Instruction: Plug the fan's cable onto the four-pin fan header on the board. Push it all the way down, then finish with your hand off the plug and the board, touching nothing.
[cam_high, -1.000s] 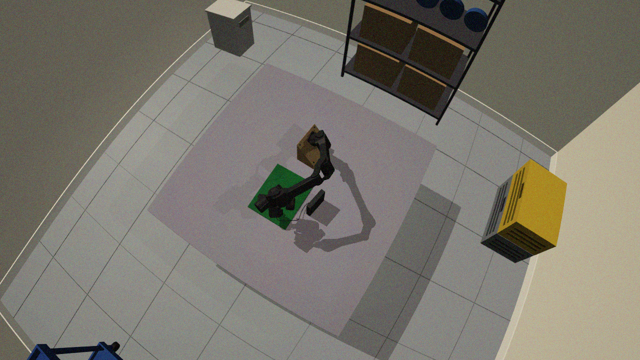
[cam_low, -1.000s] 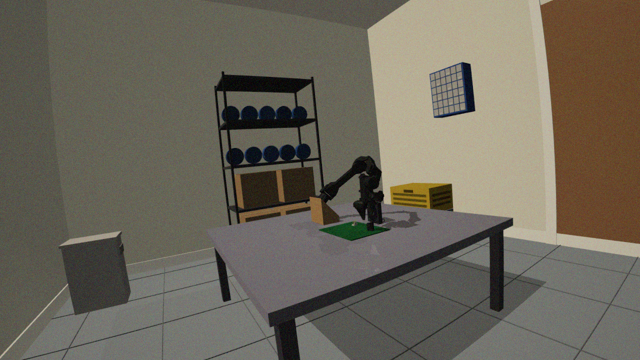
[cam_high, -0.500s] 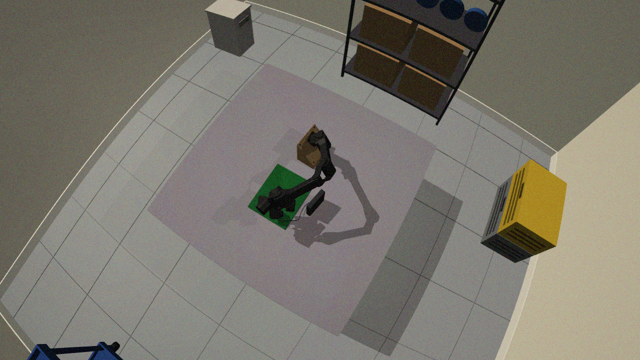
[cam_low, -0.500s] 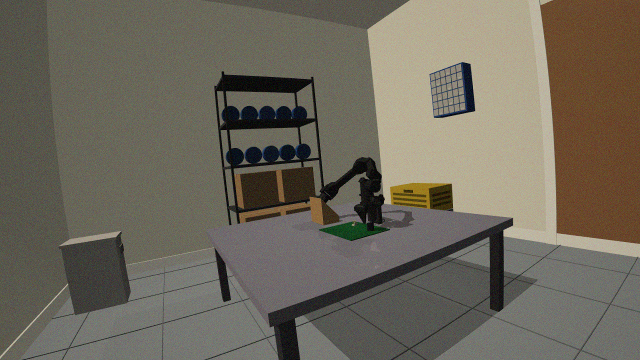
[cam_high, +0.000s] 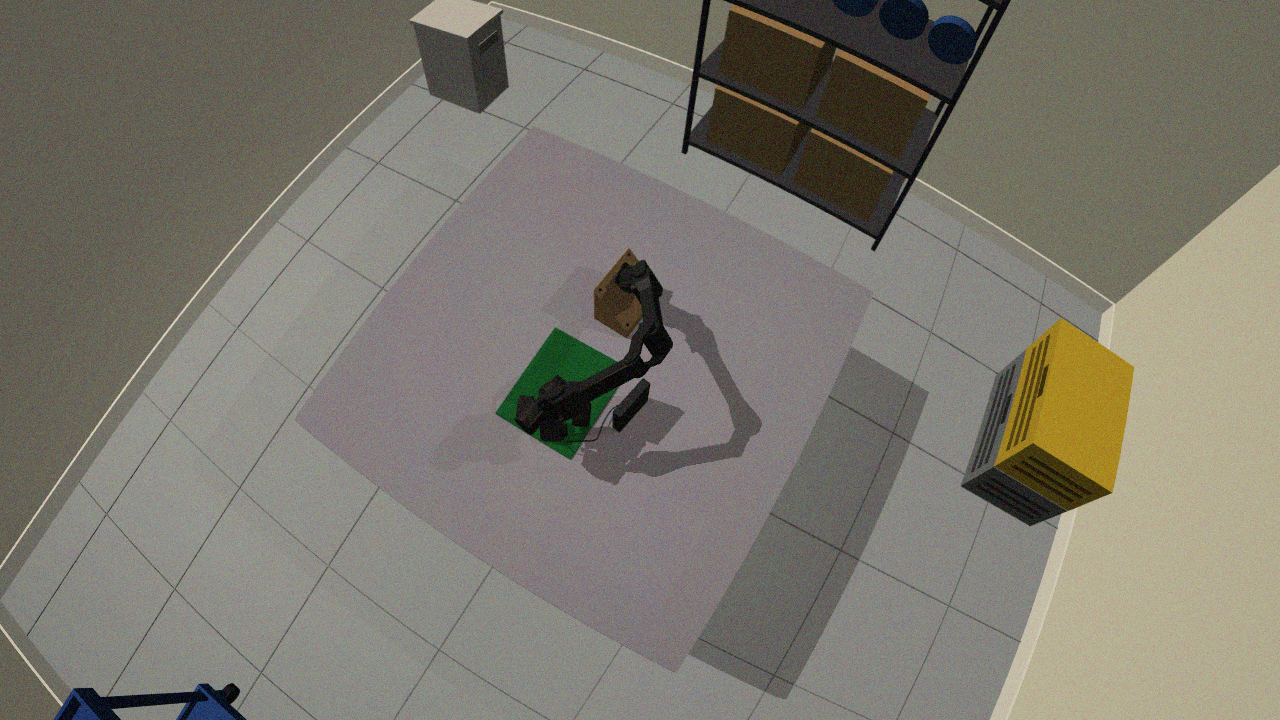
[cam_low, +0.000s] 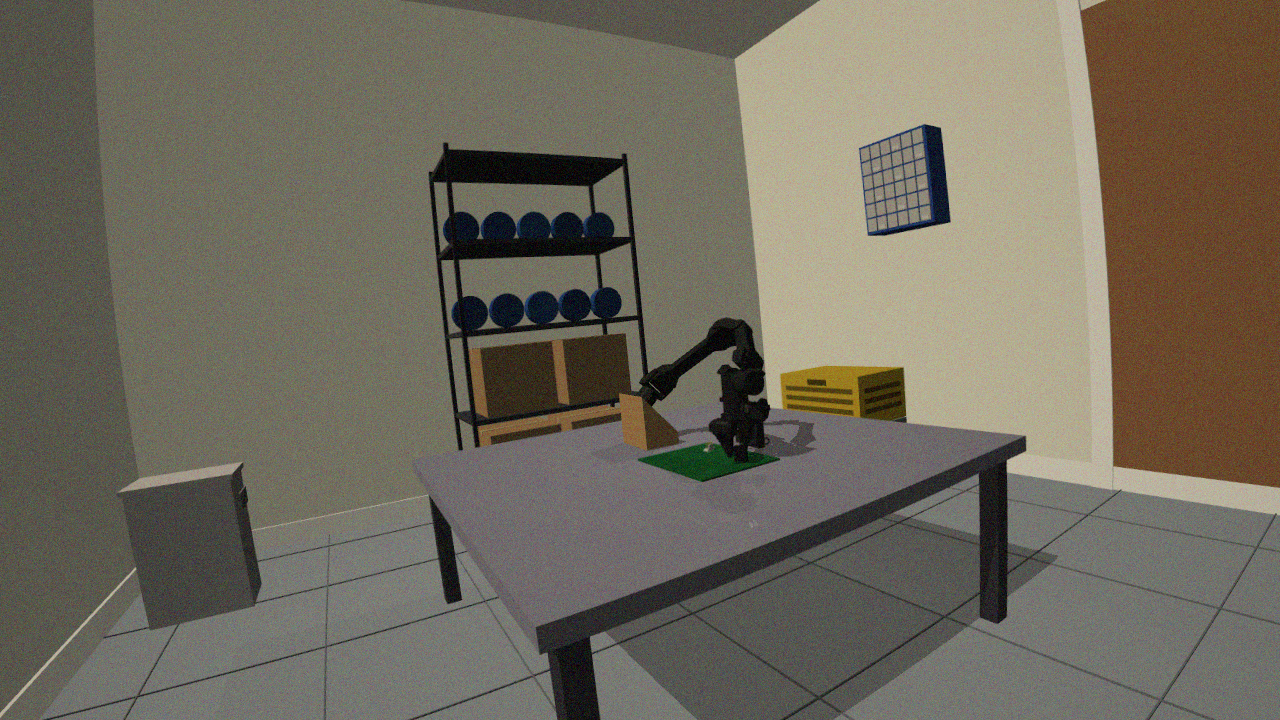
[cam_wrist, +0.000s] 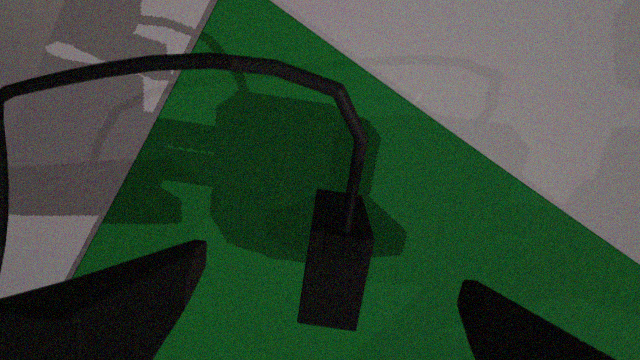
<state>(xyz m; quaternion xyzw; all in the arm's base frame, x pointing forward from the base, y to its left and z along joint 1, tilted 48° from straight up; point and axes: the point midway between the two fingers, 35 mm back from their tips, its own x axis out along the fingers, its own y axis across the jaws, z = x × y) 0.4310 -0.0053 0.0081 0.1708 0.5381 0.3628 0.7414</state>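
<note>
The pale fan header lies 16 cm behind my gripper tip, 4 cm to the left of it and 3 cm below it. Round my gripper tip: black cable: 3 cm ahead, 1 cm to the left, 1 cm above; black fan: 15 cm to the left, 12 cm behind, 3 cm above; green board: 9 cm behind, 4 cm below, 3 cm to the right.
</note>
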